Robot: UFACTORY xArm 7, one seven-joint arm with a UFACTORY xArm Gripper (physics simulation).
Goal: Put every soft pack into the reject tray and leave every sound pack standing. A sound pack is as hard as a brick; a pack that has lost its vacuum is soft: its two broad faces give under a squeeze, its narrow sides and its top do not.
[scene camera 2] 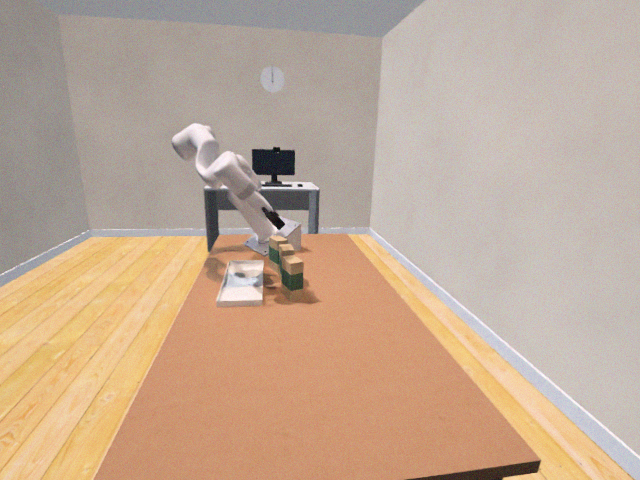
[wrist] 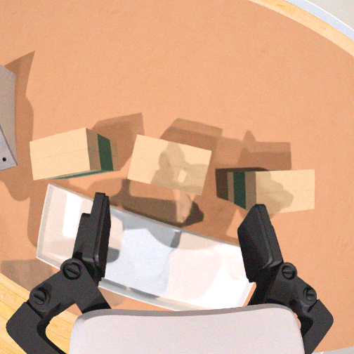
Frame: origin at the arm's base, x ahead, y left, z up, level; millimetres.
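Seen in the pictures: gripper, fingertip midpoint: (scene camera 2: pixel 279 222); arm's base, origin of the base link: (scene camera 2: pixel 267 234).
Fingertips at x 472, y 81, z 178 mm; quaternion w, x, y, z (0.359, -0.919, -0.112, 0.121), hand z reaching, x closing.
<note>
Offsets run from my fingertips to a thing's top centre. Level surfaces: height alone.
Three tan packs with green bands stand upright in a row on the table. In the wrist view they are the left pack @(103 mm down, 140 mm back, 21 mm right) (wrist: pixel 60 154) (scene camera 2: pixel 277 244), nearest the robot base, the middle pack @(103 mm down, 19 mm back, 15 mm left) (wrist: pixel 170 162) (scene camera 2: pixel 286 250), seen from above, and the right pack @(123 mm down, 120 mm ahead, 40 mm left) (wrist: pixel 292 189) (scene camera 2: pixel 292 273). Whether any pack is soft cannot be seen. The white reject tray @(222 mm down, 6 mm back, 139 mm right) (wrist: pixel 44 220) (scene camera 2: pixel 240 302) lies beside the row, holding no visible pack, with shadows across it. My gripper (wrist: pixel 180 213) (scene camera 2: pixel 280 225) is open and empty, above the tray and packs; the middle pack's top shows beyond the gap between the fingertips.
The robot base stands at the table's far end in the scene view, near a pale box (scene camera 2: pixel 294 236). A grey object (wrist: pixel 7 115) shows at the wrist view's left edge. Behind the table @(244 mm down) (scene camera 2: pixel 310 382) stands a desk (scene camera 2: pixel 313 206) with a monitor (scene camera 2: pixel 273 162).
</note>
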